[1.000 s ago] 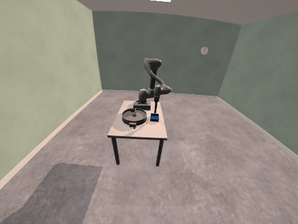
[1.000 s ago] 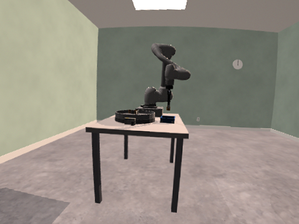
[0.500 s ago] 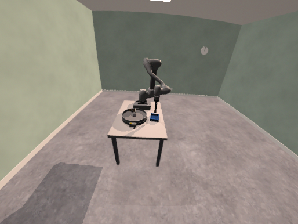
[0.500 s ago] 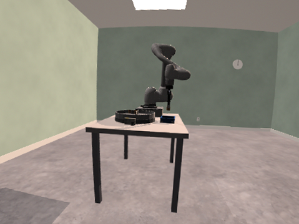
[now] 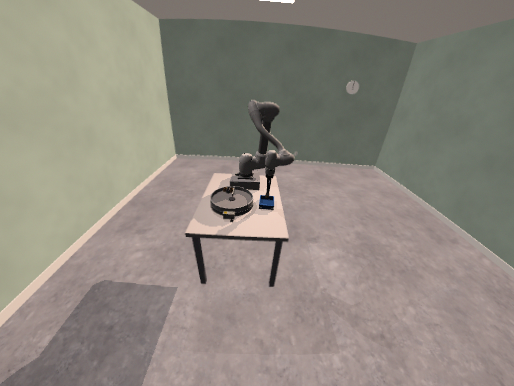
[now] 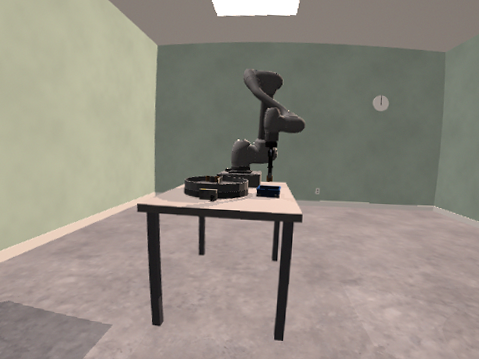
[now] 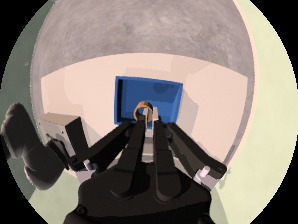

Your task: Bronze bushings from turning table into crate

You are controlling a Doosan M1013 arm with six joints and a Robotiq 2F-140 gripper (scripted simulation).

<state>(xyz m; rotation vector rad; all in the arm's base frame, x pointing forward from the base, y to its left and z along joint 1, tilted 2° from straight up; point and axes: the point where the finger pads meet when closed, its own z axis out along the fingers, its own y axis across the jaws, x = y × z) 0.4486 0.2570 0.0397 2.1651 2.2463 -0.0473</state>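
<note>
The blue crate is 10 mm behind my hand and 130 mm below it. From my hand the other things lie so: round turning table 20 mm ahead, 350 mm to the right, 100 mm below.
</note>
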